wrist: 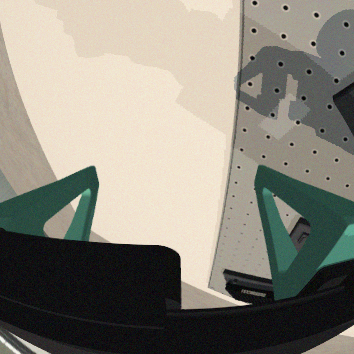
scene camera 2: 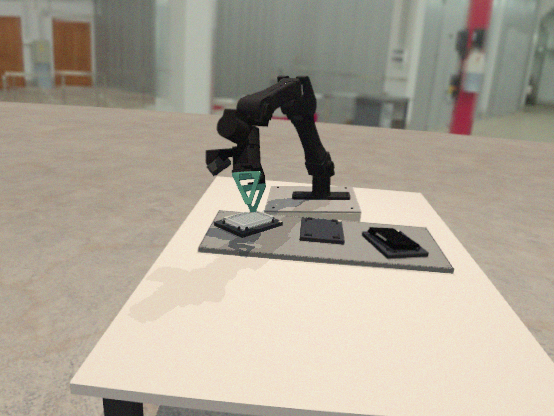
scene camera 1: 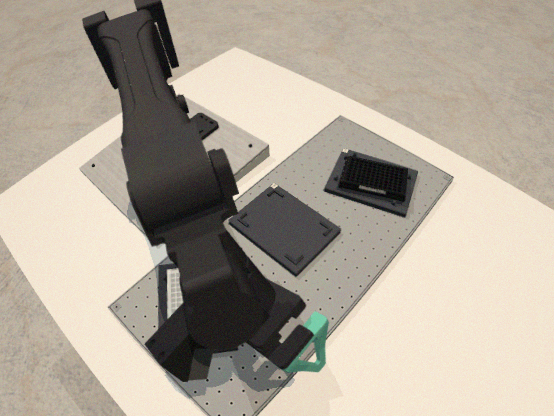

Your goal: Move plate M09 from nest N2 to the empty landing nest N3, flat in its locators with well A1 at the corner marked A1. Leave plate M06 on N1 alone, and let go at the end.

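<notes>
A white well plate sits on a dark nest at one end of the perforated board; the arm hides much of it in scene camera 1. A black well plate sits on the nest at the other end. The empty landing nest lies between them, with corner locators and a small white tag at one corner. The plate labels are unreadable. My gripper is open and empty, above the board near the white plate.
The grey perforated board lies on the cream table. The arm's base plate stands behind the board. The arm's shadow falls across board and table.
</notes>
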